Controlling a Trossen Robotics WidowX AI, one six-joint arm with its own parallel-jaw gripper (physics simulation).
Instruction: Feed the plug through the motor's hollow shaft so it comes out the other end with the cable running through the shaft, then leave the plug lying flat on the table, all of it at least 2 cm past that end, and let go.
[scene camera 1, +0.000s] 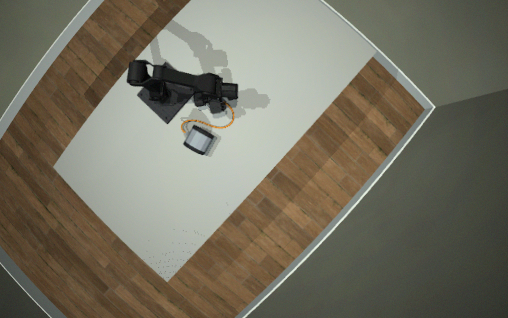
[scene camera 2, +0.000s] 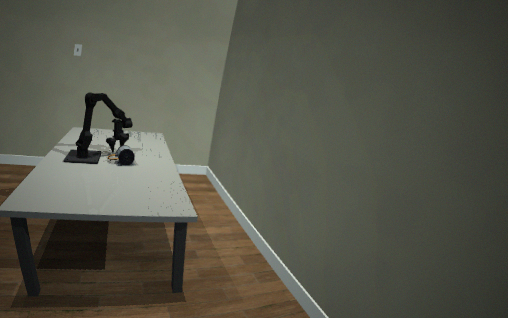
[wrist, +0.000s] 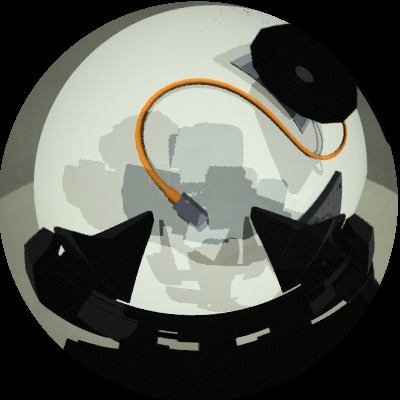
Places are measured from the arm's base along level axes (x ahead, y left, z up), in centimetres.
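Where they show: gripper, fingertip midpoint: (wrist: 202, 213); arm's base, origin of the base link: (scene camera 1: 162, 94) (scene camera 2: 82, 156).
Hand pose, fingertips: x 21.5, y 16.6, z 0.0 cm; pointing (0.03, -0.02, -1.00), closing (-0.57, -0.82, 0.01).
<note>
Things, the pixels of their centre, and the offset from my fingertips. Level surfaces: height alone.
- motor, body centre: (scene camera 1: 198, 139) (scene camera 2: 125, 155) dy -18.9, dx +6.9, dz +3.5 cm
- table, its level: dz -1.6 cm
- dark grey plug, body centre: (wrist: 190, 209) dy +0.8, dx +0.6, dz -0.9 cm
The motor (scene camera 1: 200, 140) (scene camera 2: 126, 155) (wrist: 280, 50) is a silvery cylinder with black end caps, lying on its side on the table (scene camera 1: 125, 190) (scene camera 2: 100, 195). A small grey round spot, the shaft end, shows at the centre of the cap facing the wrist view. The orange cable (scene camera 1: 233, 117) (scene camera 2: 113, 157) (wrist: 197, 81) curves in an S from beside the motor, outside that cap, to the dark grey plug (wrist: 191, 210). My gripper (scene camera 1: 217, 106) (scene camera 2: 116, 150) (wrist: 202, 213) is open, with the plug between and slightly beyond its fingertips in the wrist view. The gripper hides the plug in scene camera 1.
The arm's dark base plate (scene camera 1: 167, 114) (scene camera 2: 75, 157) (wrist: 322, 202) is on the table near the motor and cable. A thin grey loop shows beside the motor, behind the cable. Wooden floor (scene camera 1: 300, 185) (scene camera 2: 225, 250) lies beyond the table edges.
</note>
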